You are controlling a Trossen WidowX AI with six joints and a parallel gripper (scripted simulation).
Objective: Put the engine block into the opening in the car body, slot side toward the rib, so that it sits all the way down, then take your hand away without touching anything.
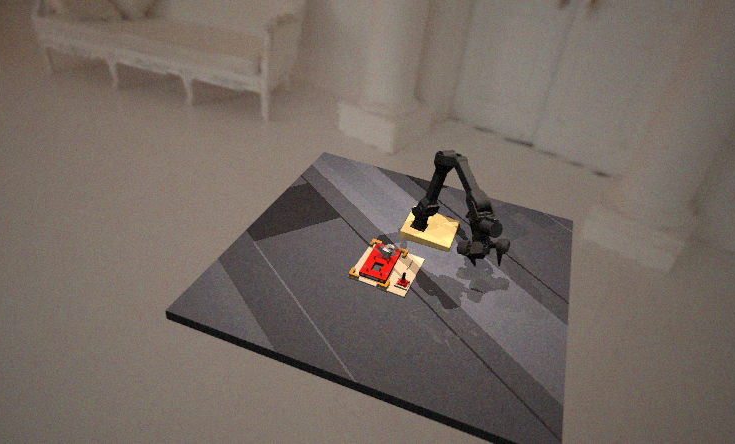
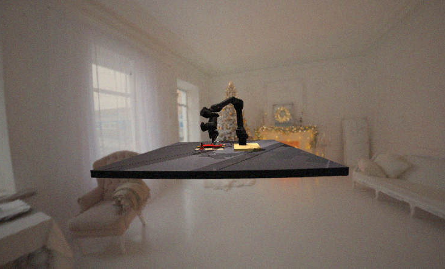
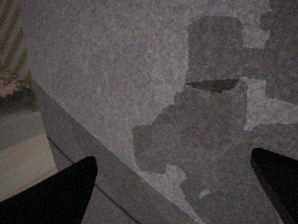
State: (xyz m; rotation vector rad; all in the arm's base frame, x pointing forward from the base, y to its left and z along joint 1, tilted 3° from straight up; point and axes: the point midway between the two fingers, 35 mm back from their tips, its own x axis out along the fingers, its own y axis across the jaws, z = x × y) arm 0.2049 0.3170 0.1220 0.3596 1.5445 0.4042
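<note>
My gripper tip is 5 cm short of the grey engine block, 38 cm to the left of it and 6 cm above it.
</note>
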